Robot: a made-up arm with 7 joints. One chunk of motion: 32 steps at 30 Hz.
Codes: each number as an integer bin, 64 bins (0 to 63) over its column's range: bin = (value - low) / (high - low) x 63, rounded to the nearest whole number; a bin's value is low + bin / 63 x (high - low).
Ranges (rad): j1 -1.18..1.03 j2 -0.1..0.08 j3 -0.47..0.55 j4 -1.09..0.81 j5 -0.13..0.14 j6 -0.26..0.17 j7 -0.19..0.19
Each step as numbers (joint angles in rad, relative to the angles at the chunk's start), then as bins.
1 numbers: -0.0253 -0.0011 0.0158 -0.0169 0.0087 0.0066 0.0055
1 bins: 33 35 30 36 32 39 32
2 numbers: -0.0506 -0.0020 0.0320 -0.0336 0.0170 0.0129 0.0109
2 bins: 32 34 31 35 34 40 33
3 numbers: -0.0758 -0.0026 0.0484 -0.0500 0.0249 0.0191 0.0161
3 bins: 31 34 32 34 36 41 34
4 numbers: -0.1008 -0.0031 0.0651 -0.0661 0.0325 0.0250 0.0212
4 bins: 31 34 33 34 38 42 35
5 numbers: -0.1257 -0.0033 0.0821 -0.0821 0.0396 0.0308 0.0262
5 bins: 30 34 34 33 40 43 36
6 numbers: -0.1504 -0.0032 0.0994 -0.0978 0.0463 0.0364 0.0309
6 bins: 29 34 35 33 41 43 37
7 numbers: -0.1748 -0.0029 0.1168 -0.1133 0.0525 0.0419 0.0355
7 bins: 29 34 36 32 43 44 37
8 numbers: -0.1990 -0.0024 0.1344 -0.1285 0.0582 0.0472 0.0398
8 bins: 28 34 37 32 44 45 38
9 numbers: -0.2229 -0.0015 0.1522 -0.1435 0.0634 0.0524 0.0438
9 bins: 27 34 38 31 45 46 39
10 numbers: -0.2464 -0.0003 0.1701 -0.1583 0.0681 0.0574 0.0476
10 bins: 27 35 40 31 46 47 39
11 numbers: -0.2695 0.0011 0.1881 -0.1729 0.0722 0.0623 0.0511
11 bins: 26 35 41 30 47 47 40
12 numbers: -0.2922 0.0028 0.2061 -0.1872 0.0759 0.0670 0.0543
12 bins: 25 36 42 30 48 48 41
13 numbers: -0.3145 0.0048 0.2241 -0.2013 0.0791 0.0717 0.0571
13 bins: 25 37 43 29 49 49 41
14 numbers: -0.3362 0.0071 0.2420 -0.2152 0.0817 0.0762 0.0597
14 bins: 24 37 44 29 49 49 41
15 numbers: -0.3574 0.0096 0.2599 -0.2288 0.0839 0.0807 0.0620
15 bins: 23 38 45 29 50 50 42
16 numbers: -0.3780 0.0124 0.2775 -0.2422 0.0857 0.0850 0.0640
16 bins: 23 39 46 28 50 51 42
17 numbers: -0.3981 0.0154 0.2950 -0.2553 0.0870 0.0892 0.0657
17 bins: 22 40 47 28 51 51 42
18 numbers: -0.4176 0.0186 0.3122 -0.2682 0.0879 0.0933 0.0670
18 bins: 22 42 48 27 51 52 43
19 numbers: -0.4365 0.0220 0.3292 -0.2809 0.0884 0.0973 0.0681
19 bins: 21 43 49 27 51 52 43
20 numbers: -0.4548 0.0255 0.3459 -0.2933 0.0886 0.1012 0.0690
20 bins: 21 44 50 26 51 53 43
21 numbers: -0.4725 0.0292 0.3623 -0.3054 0.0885 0.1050 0.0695
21 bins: 20 45 51 26 51 53 43
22 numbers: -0.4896 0.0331 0.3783 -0.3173 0.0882 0.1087 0.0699
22 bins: 20 47 52 26 51 54 43
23 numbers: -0.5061 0.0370 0.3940 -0.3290 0.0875 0.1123 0.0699
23 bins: 19 48 53 25 51 55 43
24 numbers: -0.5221 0.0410 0.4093 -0.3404 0.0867 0.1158 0.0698
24 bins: 19 49 54 25 51 55 43
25 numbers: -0.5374 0.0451 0.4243 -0.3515 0.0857 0.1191 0.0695
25 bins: 18 51 55 24 50 56 43
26 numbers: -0.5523 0.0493 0.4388 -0.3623 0.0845 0.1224 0.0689
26 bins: 18 52 56 24 50 56 43
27 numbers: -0.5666 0.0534 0.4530 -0.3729 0.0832 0.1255 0.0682
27 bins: 17 54 57 24 50 56 43
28 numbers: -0.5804 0.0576 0.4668 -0.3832 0.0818 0.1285 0.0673
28 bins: 17 55 58 23 49 57 43
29 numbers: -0.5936 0.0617 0.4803 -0.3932 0.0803 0.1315 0.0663
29 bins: 17 57 59 23 49 57 42
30 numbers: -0.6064 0.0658 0.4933 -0.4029 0.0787 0.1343 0.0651
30 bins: 16 58 59 23 49 58 42
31 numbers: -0.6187 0.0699 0.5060 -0.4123 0.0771 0.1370 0.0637
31 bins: 16 59 60 22 48 58 42
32 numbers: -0.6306 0.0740 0.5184 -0.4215 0.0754 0.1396 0.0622
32 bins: 16 61 61 22 48 59 42
